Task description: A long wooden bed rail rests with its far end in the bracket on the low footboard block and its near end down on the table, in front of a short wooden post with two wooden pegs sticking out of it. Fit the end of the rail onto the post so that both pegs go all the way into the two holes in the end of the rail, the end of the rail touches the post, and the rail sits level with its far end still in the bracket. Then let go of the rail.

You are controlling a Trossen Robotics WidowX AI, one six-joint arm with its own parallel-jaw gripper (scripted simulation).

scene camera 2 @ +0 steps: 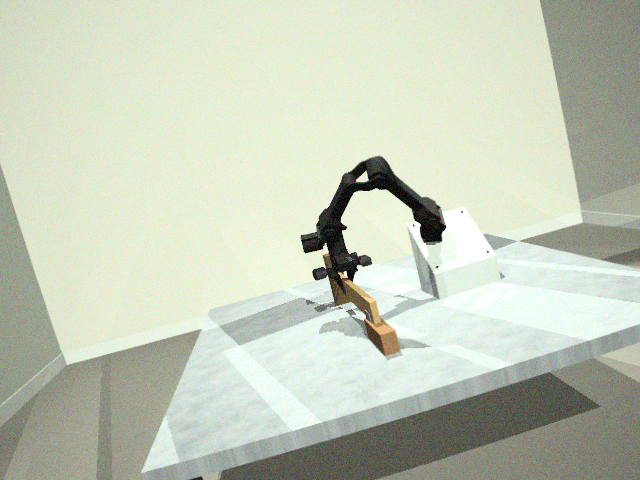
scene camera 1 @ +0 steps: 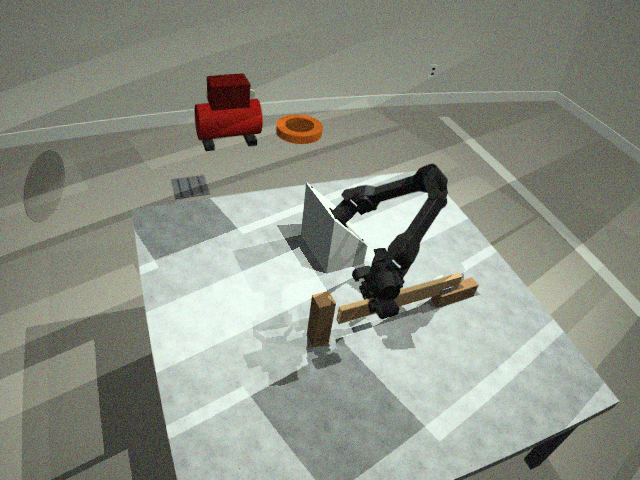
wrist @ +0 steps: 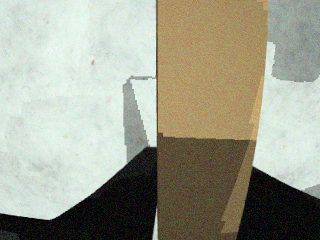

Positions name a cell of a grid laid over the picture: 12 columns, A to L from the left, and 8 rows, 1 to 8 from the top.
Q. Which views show the wooden bed rail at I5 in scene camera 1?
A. Scene camera 2, scene camera 1 and the wrist view: all of them.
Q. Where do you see a wooden bed rail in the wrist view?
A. H3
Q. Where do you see a wooden bed rail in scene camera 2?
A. At G5
